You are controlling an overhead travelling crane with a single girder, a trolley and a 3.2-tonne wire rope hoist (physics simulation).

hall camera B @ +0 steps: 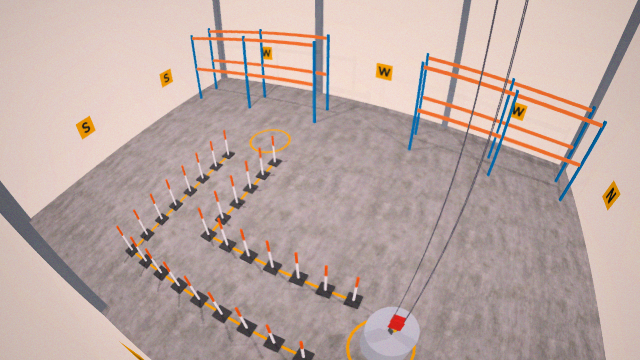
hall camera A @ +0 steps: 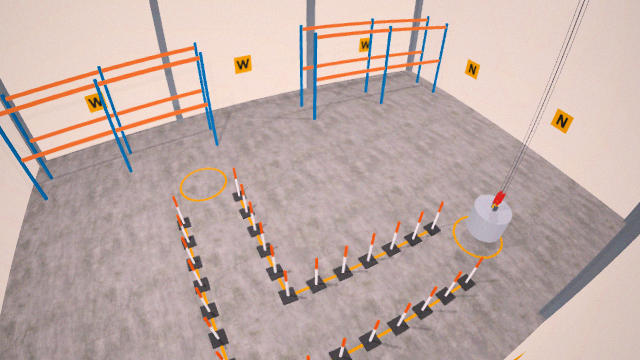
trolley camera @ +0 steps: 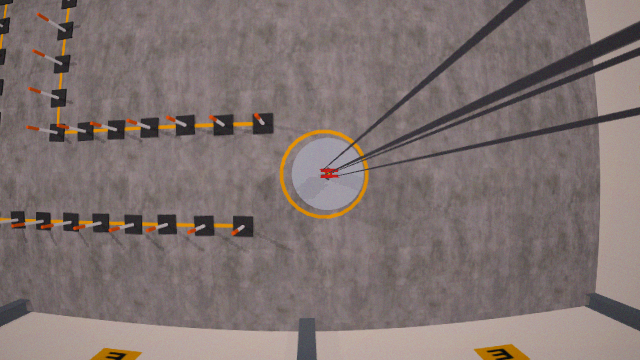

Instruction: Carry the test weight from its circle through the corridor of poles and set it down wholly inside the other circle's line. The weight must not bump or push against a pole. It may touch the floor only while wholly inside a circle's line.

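Observation:
The test weight (hall camera A: 484, 226) (hall camera B: 375, 332) (trolley camera: 345, 192), a pale grey cylinder, hangs upright from my red hook block (hall camera A: 498, 198) (hall camera B: 397, 322) (trolley camera: 329, 173). It appears a little above the floor, over its orange circle (hall camera A: 480, 257) (hall camera B: 348, 341) (trolley camera: 282, 174). In the trolley view it shows inside the line, slightly right of centre. The nearest poles, the end pole of the inner row (hall camera A: 437, 216) (hall camera B: 355, 290) and the end pole of the outer row (hall camera A: 474, 271) (hall camera B: 302, 350), stand apart from it. The other circle (hall camera A: 203, 200) (hall camera B: 250, 141) lies at the corridor's far end.
The two pole rows form an L-shaped corridor with one corner. Blue and orange racks stand along the W wall, one rack (hall camera A: 314, 75) (hall camera B: 503, 133) towards the N side and one (hall camera A: 113, 125) (hall camera B: 314, 82) towards the S side. Several ropes run up from the hook block.

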